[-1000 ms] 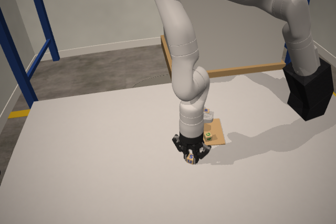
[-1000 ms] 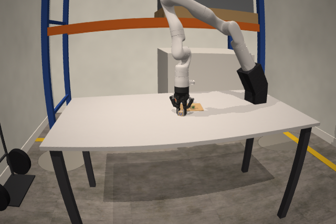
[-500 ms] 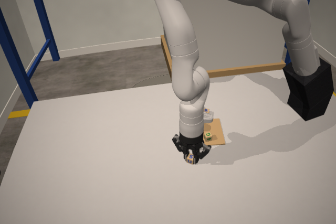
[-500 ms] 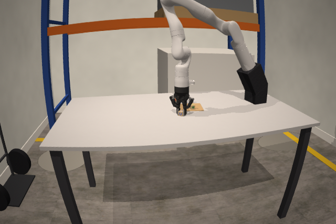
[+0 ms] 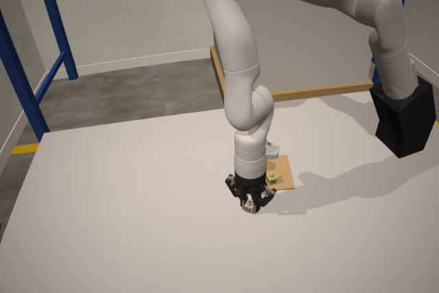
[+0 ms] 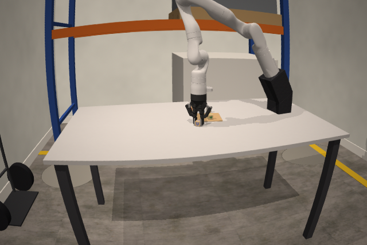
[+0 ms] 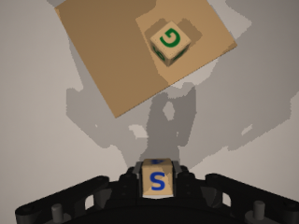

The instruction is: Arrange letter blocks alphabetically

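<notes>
My hand is 70 mm past the tan mat, 130 mm to the left of it and 20 mm above it. Also, from my hand: block 10 mm below.
</notes>
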